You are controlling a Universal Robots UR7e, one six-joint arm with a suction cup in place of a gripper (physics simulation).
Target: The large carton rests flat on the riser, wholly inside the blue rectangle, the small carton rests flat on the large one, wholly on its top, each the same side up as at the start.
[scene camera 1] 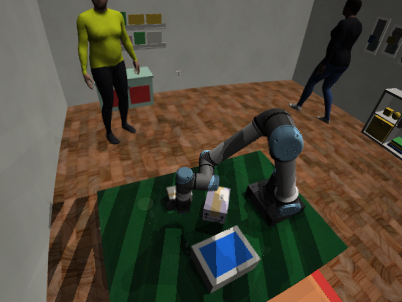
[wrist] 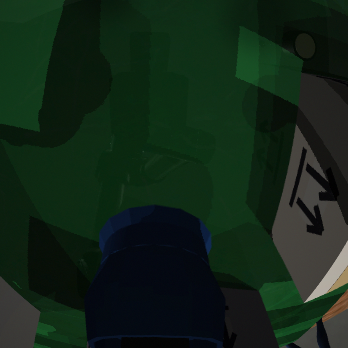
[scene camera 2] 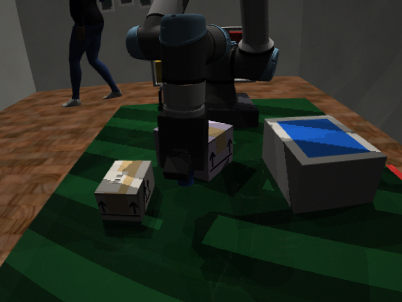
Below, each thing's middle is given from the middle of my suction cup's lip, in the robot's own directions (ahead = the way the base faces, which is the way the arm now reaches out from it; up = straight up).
Labels:
The small carton (scene camera 2: pixel 124 193) is 14 cm to the right of my suction cup, 5 cm below it and 1 cm behind it. Round my suction cup: large carton (scene camera 2: pixel 220 138) 20 cm behind, 3 cm below, 2 cm to the right; then riser (scene camera 2: pixel 318 163) 30 cm to the left, 14 cm behind, 2 cm below.

